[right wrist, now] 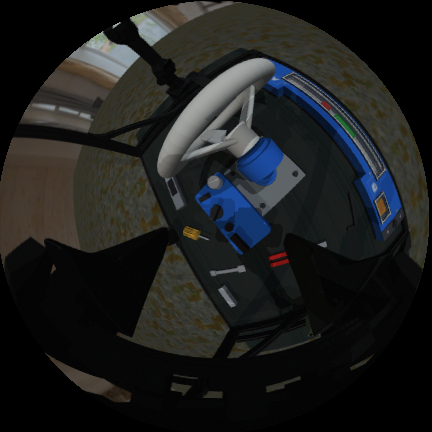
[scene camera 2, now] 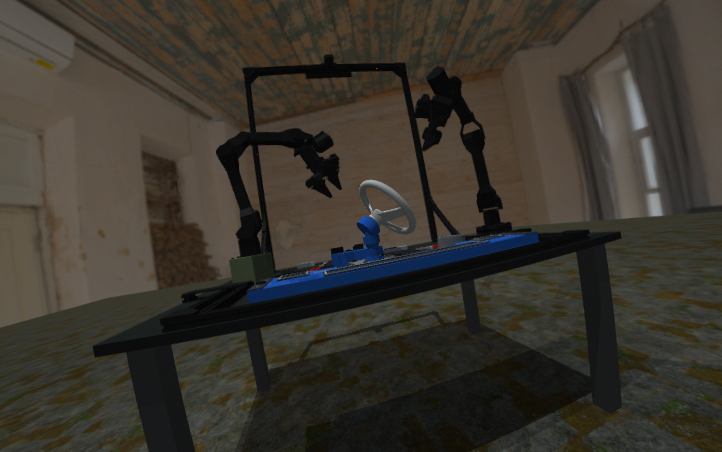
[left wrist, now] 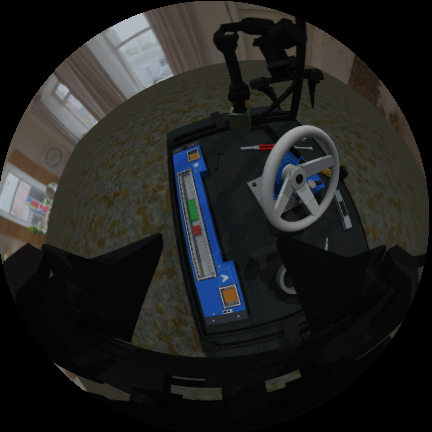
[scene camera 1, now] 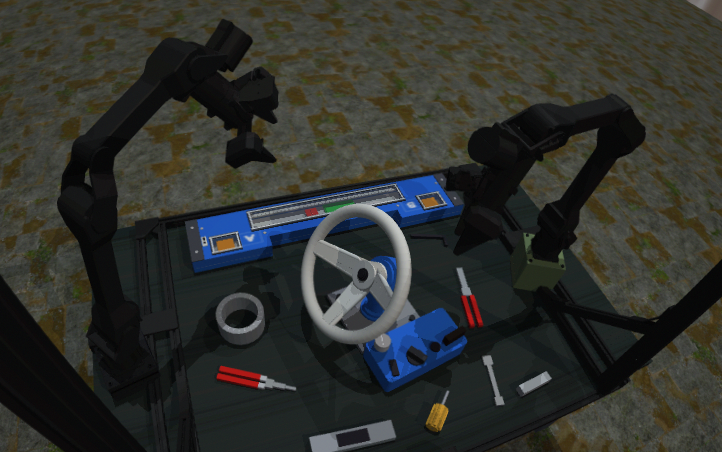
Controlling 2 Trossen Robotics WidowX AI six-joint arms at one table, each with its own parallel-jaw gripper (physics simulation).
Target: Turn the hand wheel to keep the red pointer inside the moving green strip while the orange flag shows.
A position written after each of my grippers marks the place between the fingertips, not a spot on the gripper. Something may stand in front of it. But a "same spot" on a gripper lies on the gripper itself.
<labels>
my right gripper: right wrist 228,236; scene camera 2 336,193; left wrist; scene camera 1
same spot on hand wheel: (right wrist: pixel 242 80) = (left wrist: pixel 292 128)
same spot on my right gripper: (left wrist: pixel 265 88) = (scene camera 1: pixel 463 195)
</labels>
